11 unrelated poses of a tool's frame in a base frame.
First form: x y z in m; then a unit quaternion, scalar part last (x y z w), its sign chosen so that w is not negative.
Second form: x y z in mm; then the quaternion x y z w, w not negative. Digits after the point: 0 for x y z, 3 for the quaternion.
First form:
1: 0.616 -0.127 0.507 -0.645 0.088 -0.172 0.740
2: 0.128 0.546 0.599 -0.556 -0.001 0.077 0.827
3: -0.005 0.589 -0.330 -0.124 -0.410 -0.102 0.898
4: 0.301 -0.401 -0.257 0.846 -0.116 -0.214 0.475
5: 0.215 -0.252 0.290 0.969 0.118 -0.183 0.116
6: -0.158 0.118 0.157 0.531 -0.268 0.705 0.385
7: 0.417 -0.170 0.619 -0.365 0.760 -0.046 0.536
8: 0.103 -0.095 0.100 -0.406 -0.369 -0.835 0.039
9: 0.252 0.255 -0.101 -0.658 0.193 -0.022 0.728
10: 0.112 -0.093 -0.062 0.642 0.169 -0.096 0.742
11: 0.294 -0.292 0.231 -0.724 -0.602 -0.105 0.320
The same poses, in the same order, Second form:
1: 616 -127 507 -0.645 0.088 -0.172 0.740
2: 128 546 599 -0.556 -0.001 0.077 0.827
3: -5 589 -330 -0.124 -0.410 -0.102 0.898
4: 301 -401 -257 0.846 -0.116 -0.214 0.475
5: 215 -252 290 0.969 0.118 -0.183 0.116
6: -158 118 157 0.531 -0.268 0.705 0.385
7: 417 -170 619 -0.365 0.760 -0.046 0.536
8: 103 -95 100 -0.406 -0.369 -0.835 0.039
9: 252 255 -101 -0.658 0.193 -0.022 0.728
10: 112 -93 -62 0.642 0.169 -0.096 0.742
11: 294 -292 231 -0.724 -0.602 -0.105 0.320
